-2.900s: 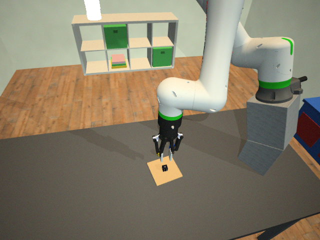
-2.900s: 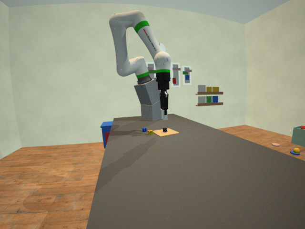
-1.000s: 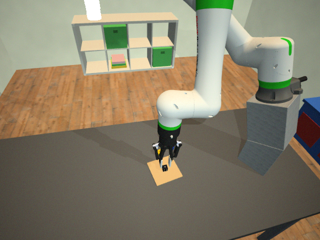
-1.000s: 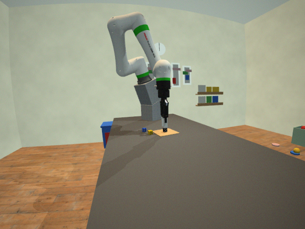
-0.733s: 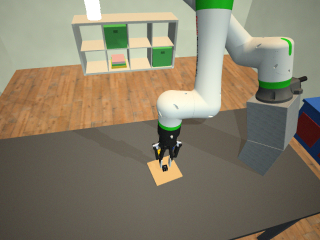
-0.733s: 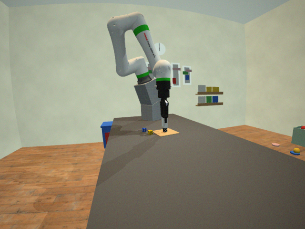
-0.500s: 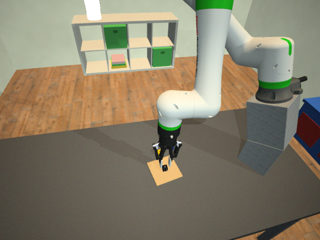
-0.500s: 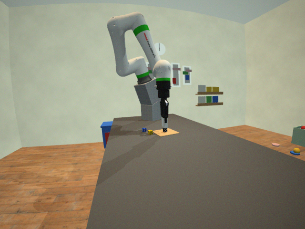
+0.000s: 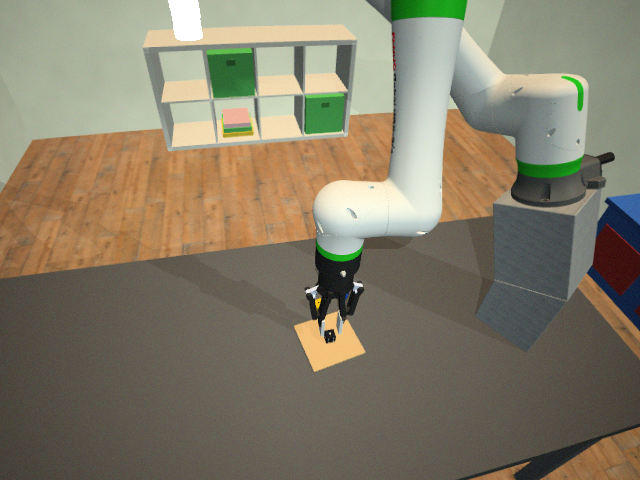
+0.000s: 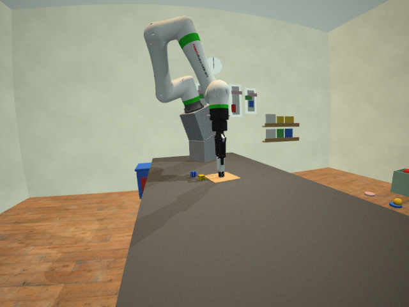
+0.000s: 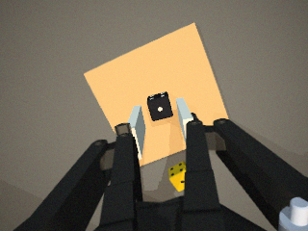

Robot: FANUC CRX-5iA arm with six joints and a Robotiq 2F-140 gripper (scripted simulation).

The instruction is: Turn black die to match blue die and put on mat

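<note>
Now: the black die 5 cm below my hand. Also, from my hand: blue die: 8 cm behind, 12 cm to the right, 6 cm below; yellow die: 10 cm to the right, 6 cm below; tan mat: 7 cm below.
</note>
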